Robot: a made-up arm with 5 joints.
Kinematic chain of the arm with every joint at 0, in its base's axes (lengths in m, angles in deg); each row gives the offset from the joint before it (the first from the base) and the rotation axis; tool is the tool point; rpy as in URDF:
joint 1: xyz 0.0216 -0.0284 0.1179 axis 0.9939 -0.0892 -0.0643
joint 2: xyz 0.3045 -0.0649 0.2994 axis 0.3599 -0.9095 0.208
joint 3: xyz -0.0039 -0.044 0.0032 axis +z
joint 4: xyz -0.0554 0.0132 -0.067 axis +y
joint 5: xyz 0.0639 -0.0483 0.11 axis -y
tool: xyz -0.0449 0.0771 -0.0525 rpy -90 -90 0
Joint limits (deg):
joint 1: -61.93..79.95
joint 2: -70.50..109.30
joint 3: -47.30..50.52
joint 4: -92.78..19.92
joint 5: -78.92..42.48
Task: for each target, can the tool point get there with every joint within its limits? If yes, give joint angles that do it. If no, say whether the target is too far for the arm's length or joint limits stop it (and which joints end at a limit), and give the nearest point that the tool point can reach.
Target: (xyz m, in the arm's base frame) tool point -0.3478 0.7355 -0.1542
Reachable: no: too far | nearest point 0.1992 0.3240 0.2220 | short by 0.781 m
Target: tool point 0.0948 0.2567 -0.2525
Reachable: no: joint limits stop it (at a limit: joint 1, joint 3, joint 4, joint 5) | nearest point 0.2765 0.1934 0.1128 | short by 0.413 m
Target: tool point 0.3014 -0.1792 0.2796
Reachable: yes | joints -0.14 81.76 36.88 -34.26 -64.70
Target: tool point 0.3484 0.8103 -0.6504
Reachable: no: too far | nearest point 0.3090 0.2211 0.1032 | short by 0.957 m
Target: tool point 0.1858 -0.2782 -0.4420
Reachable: no: joint limits stop it (at a limit: joint 1, joint 3, joint 5) | nearest point 0.1815 -0.2624 -0.0758 | short by 0.367 m
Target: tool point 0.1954 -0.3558 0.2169
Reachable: yes | joints 59.50 18.94 2.77 -11.47 -47.45
